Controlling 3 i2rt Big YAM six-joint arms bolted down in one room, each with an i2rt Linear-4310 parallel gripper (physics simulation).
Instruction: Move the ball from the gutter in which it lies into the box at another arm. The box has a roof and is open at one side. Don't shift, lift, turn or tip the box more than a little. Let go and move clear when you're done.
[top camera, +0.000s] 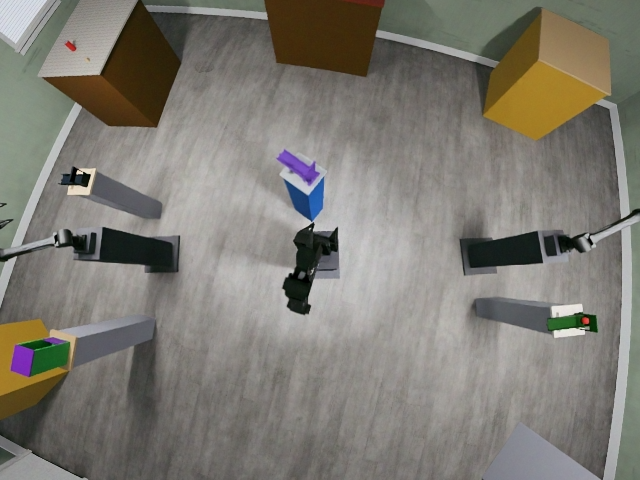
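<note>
A red ball (585, 320) lies in a green gutter (560, 323) at the right, near its outer end. A green and purple box (50, 358) stands at the lower left; its open side cannot be made out. The middle arm's gripper (324, 231) has its fingers apart, holds nothing visible and is far from both ball and box. At the left edge, two fingertips of the left arm's gripper (4, 214) show apart, above the box in the picture; the rest is cut off. The right arm reaches out of the picture above the ball's gutter, and its gripper does not show.
A purple gutter (297, 164) lies on a blue stand (306, 197) above the middle arm. A dark gutter (74, 178) lies on a stand (126, 195) at the left. The green gutter's stand (516, 314) and the box's stand (113, 338) are grey. Cabinets stand along the walls.
</note>
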